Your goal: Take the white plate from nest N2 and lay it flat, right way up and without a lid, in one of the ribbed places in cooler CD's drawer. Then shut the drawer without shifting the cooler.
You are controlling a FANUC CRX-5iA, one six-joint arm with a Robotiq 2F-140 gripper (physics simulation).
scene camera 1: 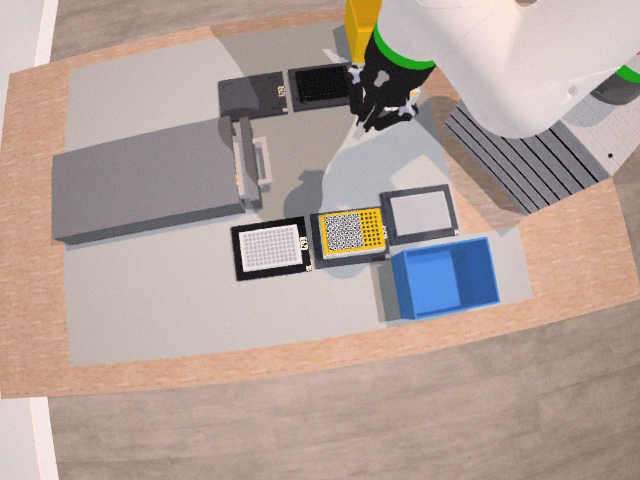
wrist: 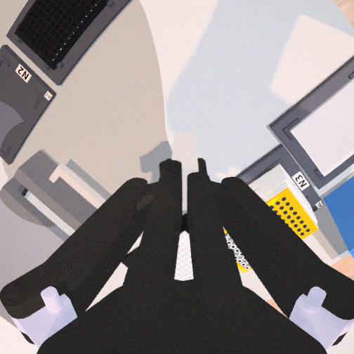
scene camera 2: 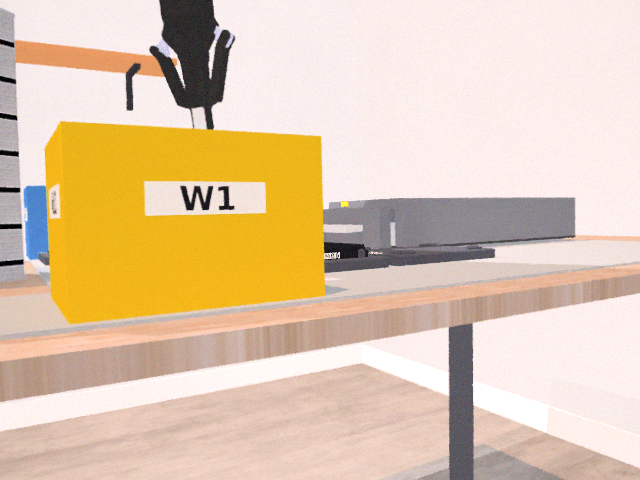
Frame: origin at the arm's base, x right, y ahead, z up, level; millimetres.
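Where they show: gripper, between the fingertips: (scene camera 1: 359, 134).
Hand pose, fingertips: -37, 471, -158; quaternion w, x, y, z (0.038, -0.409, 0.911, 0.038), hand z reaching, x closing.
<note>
After its pixels a point has its place, as x, y, z.
My gripper (scene camera 1: 360, 129) @(-37, 471, -158) (scene camera 2: 201, 118) (wrist: 184, 149) is shut and empty, above the table to the right of the cooler. Nest N2 (scene camera 1: 248, 90) @(181, 697, -298) (scene camera 2: 444, 254) @(226, 682, -301) (wrist: 30, 107), a dark grey frame, holds no plate. The grey cooler (scene camera 1: 144, 175) @(-39, 928, -226) (scene camera 2: 491, 222) @(64, 930, -269) (wrist: 20, 240) lies at the left in scene camera 1. Its drawer front (scene camera 1: 250, 165) @(-44, 695, -239) (wrist: 42, 175), with a pale handle (scene camera 1: 265, 160) @(-26, 665, -265) (scene camera 2: 343, 227) @(26, 660, -269) (wrist: 61, 171), stands a narrow gap out from the body. A white strip (scene camera 1: 238, 160) @(-5, 730, -296) (wrist: 52, 215) shows in the gap; whether it is the white plate I cannot tell. The ribbed places are hidden.
A black rack (scene camera 1: 321, 84) @(166, 518, -284) (wrist: 55, 30) sits beside N2. White plate in N1 (scene camera 1: 270, 248) @(-218, 672, -284), yellow-topped box in N3 (scene camera 1: 352, 232) @(-213, 501, -233) (wrist: 295, 212), framed pale plate (scene camera 1: 421, 213) @(-177, 334, -290) (wrist: 330, 132). Blue bin (scene camera 1: 429, 284) @(-335, 337, -306) (wrist: 342, 205), yellow W1 box (scene camera 1: 356, 38) @(245, 427, -217) (scene camera 2: 191, 248) @(378, 330, -269), and ribbed grey block (scene camera 1: 542, 165) @(-136, 105, -140) stand around.
</note>
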